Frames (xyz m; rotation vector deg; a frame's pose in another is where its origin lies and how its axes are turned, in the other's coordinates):
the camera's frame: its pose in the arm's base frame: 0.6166 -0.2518 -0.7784 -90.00 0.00 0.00
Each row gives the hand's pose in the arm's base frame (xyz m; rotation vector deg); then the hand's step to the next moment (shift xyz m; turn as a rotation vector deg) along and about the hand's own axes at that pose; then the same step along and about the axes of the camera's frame.
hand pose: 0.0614 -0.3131 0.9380 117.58 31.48 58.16
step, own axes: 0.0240 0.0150 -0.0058 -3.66 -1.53 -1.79
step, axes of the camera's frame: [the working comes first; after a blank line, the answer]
step, axes of the arm's base frame: 0.0101 0.0090 0.0255 -3.67 -0.65 -2.25

0.0101 -0.0255 0.0090 -3.67 2.25 -0.65
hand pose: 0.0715 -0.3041 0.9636 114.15 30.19 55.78
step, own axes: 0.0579 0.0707 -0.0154 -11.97 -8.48 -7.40
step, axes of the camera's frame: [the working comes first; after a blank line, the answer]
step, axes of the arm's base frame: 0.0238 0.0060 0.0894 -13.25 0.60 -9.70

0.0238 -0.0894 0.0060 -13.25 9.70 0.60
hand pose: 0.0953 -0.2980 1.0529 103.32 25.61 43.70
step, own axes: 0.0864 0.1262 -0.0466 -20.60 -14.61 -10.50
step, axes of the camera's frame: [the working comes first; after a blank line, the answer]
step, axes of the arm's base frame: 0.0230 0.0420 0.1525 -21.26 -0.51 -17.20

0.0230 -0.1525 0.0420 -21.26 17.20 -0.51
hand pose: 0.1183 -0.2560 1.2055 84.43 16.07 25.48
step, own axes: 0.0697 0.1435 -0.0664 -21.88 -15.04 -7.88
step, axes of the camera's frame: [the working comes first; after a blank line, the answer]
step, axes of the arm's base frame: 0.0156 0.0962 0.1427 -21.18 -3.44 -17.51

0.0156 -0.1427 0.0962 -21.18 17.51 -3.44
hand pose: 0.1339 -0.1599 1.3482 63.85 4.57 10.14
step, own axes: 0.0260 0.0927 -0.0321 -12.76 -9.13 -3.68
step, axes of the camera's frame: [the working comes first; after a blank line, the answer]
step, axes of the arm's base frame: 0.0112 0.0728 0.0698 -12.18 -2.97 -10.13

0.0112 -0.0698 0.0728 -12.18 10.13 -2.97
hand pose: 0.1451 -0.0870 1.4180 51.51 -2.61 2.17
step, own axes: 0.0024 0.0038 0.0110 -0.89 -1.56 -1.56
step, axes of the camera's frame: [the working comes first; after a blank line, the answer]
step, axes of the arm's base frame: 0.0019 -0.0062 0.0099 -0.77 0.24 -2.24

0.0019 -0.0099 -0.0062 -0.77 2.24 0.24
